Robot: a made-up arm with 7 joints. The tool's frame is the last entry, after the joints.
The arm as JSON. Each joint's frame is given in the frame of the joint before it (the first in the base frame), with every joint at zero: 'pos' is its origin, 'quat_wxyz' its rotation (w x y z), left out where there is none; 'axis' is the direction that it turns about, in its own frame. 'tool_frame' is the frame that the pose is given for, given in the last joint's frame.
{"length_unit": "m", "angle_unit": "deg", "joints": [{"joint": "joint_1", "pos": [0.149, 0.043, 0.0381], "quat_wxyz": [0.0, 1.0, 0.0, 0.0], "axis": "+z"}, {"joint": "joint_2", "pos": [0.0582, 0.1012, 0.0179], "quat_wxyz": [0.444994, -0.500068, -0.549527, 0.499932], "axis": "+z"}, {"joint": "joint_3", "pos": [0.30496, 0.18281, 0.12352], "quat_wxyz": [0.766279, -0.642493, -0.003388, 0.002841], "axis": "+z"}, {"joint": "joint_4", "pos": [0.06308, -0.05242, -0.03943], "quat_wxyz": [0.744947, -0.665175, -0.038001, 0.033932], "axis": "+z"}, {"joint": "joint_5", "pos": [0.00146, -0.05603, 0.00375], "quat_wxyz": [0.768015, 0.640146, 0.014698, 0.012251], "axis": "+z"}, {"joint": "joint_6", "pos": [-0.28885, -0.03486, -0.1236], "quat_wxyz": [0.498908, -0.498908, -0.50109, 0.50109], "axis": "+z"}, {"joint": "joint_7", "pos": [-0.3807, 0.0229, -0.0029], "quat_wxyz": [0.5, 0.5, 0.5, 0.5], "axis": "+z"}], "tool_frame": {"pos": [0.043, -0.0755, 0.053], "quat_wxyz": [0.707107, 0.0, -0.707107, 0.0]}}
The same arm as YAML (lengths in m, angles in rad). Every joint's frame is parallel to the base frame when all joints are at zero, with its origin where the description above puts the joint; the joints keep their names.
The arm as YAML. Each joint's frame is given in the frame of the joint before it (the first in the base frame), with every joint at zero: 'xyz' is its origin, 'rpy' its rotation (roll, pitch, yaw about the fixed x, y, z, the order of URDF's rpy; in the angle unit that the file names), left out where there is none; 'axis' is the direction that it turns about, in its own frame. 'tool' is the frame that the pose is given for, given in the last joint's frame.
units:
  length: m
  angle: rad
joints:
  - name: joint_1
    type: revolute
    origin:
      xyz: [0.149, 0.043, 0.0381]
    axis: "-z"
  - name: joint_2
    type: revolute
    origin:
      xyz: [0.0582, -0.1012, -0.0179]
    axis: [-0.989073, 0.104397, 0.104097]
  - name: joint_3
    type: revolute
    origin:
      xyz: [-0.1347, -0.2904, 0.198]
    axis: [-0.068499, 0.027, 0.997286]
  - name: joint_4
    type: revolute
    origin:
      xyz: [-0.0559, -0.0584, -0.0418]
    axis: [0.983664, 0.0026, 0.179993]
  - name: joint_5
    type: revolute
    origin:
      xyz: [-0.0064, 0.0007, 0.0558]
    axis: "+z"
  - name: joint_6
    type: revolute
    origin:
      xyz: [-0.0336, 0.289, -0.1236]
    axis: "+y"
  - name: joint_7
    type: revolute
    origin:
      xyz: [-0.3807, -0.0029, -0.0229]
    axis: "+x"
tool:
  origin:
    xyz: [0.053, -0.0755, -0.043]
    rpy: [0.0, 0.0, 0.0]

